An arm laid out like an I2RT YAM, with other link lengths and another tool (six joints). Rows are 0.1 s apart.
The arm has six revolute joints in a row. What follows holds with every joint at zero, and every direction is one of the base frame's. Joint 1 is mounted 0.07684 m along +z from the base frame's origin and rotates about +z. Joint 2 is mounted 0.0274 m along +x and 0.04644 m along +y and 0.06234 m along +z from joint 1 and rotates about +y. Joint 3 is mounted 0.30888 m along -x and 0.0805 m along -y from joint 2 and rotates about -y. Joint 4 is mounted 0.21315 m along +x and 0.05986 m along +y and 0.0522 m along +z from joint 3 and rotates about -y. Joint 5 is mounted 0.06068 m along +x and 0.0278 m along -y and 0.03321 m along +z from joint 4 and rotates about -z. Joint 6 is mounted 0.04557 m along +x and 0.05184 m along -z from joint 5 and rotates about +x. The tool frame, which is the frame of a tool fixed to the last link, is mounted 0.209 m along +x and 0.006 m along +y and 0.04 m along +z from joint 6; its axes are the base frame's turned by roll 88.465, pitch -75.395 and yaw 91.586 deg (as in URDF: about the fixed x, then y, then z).
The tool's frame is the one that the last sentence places.
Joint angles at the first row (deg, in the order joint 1, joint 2, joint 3, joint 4, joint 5, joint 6):
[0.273 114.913 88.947 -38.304 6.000 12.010]
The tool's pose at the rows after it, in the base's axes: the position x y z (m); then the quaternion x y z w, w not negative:
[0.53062, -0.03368, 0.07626, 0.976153, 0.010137, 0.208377, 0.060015]
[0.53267, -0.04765, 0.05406, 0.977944, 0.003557, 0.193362, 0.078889]
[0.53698, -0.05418, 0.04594, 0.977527, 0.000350, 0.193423, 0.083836]
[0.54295, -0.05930, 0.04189, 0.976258, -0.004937, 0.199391, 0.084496]
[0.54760, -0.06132, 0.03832, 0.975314, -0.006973, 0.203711, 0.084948]
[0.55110, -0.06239, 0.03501, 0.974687, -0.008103, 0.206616, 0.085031]
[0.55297, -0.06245, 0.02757, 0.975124, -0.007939, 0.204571, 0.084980]
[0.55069, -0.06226, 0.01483, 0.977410, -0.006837, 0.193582, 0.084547]
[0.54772, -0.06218, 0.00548, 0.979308, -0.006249, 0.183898, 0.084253]
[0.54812, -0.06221, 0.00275, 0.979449, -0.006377, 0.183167, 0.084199]
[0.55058, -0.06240, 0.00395, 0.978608, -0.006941, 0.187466, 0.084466]
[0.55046, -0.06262, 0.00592, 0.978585, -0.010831, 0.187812, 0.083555]
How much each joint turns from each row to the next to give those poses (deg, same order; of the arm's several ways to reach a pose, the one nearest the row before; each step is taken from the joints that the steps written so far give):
[-0.328 3.081 -0.001 1.203 0.480 0.000]
[-0.502 3.060 0.000 1.420 2.121 -0.043]
[-0.504 1.334 0.002 1.420 0.437 -0.220]
[-0.546 0.896 -0.001 1.639 -0.044 0.023]
[-0.197 0.743 0.000 1.268 0.000 0.000]
[-0.109 0.633 -0.002 0.984 -0.022 -0.001]
[0.000 1.029 0.003 0.787 0.000 0.001]
[0.001 1.420 -0.002 0.131 -0.021 -0.022]
[-0.001 0.983 -0.001 -0.152 -0.001 0.022]
[0.000 0.351 -0.042 0.306 0.000 0.021]
[0.000 -0.002 -0.001 0.502 0.022 0.023]
[0.000 -0.173 0.221 -0.395 -0.022 0.459]

